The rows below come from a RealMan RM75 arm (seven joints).
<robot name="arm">
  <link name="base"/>
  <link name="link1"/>
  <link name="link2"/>
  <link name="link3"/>
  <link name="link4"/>
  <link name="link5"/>
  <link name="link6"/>
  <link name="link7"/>
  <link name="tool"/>
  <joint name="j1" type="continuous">
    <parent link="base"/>
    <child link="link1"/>
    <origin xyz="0 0 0.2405" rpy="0 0 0"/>
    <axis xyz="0 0 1"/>
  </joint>
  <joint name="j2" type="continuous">
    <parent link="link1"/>
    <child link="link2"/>
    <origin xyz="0 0 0" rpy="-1.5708 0 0"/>
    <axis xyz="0 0 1"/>
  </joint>
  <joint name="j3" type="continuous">
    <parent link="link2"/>
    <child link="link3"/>
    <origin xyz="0 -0.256 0" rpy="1.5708 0 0"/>
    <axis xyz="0 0 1"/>
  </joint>
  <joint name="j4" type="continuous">
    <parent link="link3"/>
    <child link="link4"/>
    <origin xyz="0 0 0" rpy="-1.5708 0 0"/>
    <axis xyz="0 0 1"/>
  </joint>
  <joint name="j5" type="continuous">
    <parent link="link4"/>
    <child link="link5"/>
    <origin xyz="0 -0.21 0" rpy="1.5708 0 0"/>
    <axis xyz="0 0 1"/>
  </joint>
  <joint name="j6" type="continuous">
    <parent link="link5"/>
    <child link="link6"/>
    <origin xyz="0 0 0" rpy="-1.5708 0 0"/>
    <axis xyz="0 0 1"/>
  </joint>
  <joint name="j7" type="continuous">
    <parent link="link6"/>
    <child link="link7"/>
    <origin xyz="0 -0.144 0" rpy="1.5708 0 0"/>
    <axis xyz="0 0 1"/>
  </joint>
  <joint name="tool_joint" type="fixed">
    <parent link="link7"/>
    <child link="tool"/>
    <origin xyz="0 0 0" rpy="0 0 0"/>
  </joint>
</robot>
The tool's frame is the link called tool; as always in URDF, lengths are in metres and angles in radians. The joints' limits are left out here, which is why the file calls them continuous.
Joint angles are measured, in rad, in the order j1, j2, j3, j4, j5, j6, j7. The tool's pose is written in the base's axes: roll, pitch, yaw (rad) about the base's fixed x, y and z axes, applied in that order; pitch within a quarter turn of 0, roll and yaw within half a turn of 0; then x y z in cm. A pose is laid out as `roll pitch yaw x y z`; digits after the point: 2 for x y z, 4 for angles.
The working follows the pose.
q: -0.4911 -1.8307 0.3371 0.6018 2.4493 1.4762 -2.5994
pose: 3.0493 -0.5243 1.8965 -38.30 31.61 11.45
Where each joint sits with the arm in this pose, in the base's axes (m; each line is computed from the numbers above, not from the rounded line before):
j1: 0.0000 0.0000 0.2405
j2: 0.0000 0.0000 0.2405
j3: -0.2182 0.1167 0.1747
j4: -0.2182 0.1167 0.1747
j5: -0.3726 0.2438 0.2387
j6: -0.3726 0.2438 0.2387
j7: -0.3830 0.3161 0.1145
the tool: -0.3830 0.3161 0.1145

